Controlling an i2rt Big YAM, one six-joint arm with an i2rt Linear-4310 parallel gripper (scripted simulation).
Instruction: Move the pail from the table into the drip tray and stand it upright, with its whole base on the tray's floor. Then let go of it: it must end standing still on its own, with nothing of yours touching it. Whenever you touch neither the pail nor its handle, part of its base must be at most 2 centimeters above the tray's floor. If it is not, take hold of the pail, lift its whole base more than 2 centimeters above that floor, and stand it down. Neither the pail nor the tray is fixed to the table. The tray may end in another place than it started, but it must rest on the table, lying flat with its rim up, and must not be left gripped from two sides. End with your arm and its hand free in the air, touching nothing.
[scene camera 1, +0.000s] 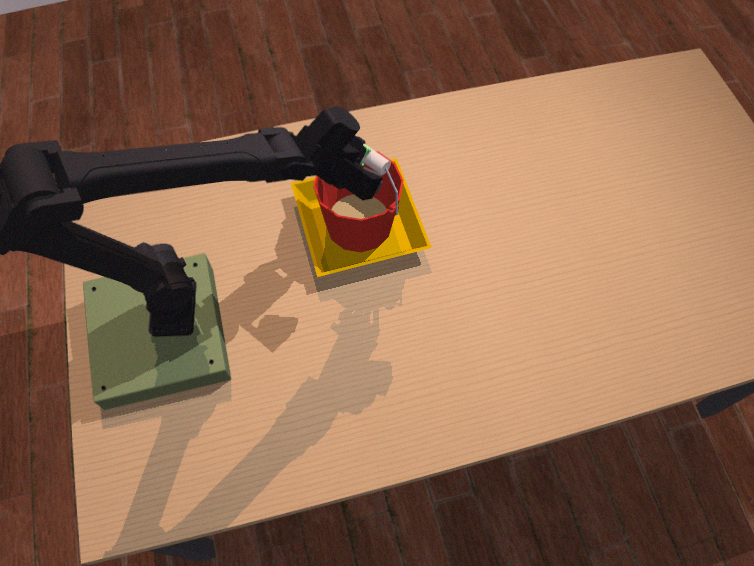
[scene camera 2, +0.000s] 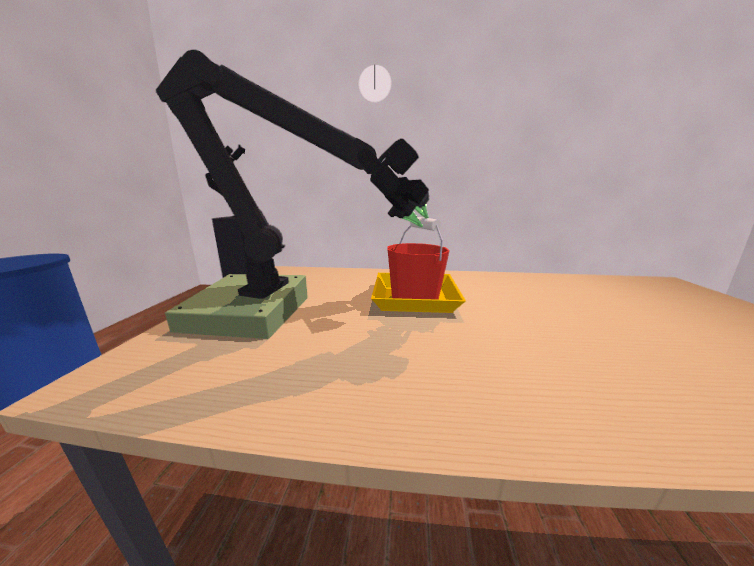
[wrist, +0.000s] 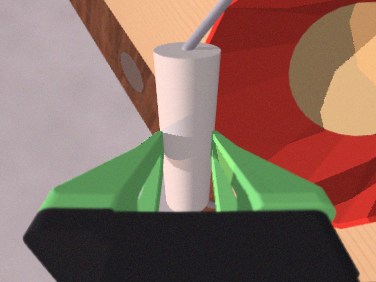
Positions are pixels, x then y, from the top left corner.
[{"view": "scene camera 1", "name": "red pail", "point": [359, 235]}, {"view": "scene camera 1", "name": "yellow drip tray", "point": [407, 235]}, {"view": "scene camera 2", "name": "red pail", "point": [413, 276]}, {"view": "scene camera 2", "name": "yellow drip tray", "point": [450, 298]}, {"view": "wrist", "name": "gripper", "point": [187, 140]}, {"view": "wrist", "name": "red pail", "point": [289, 91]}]
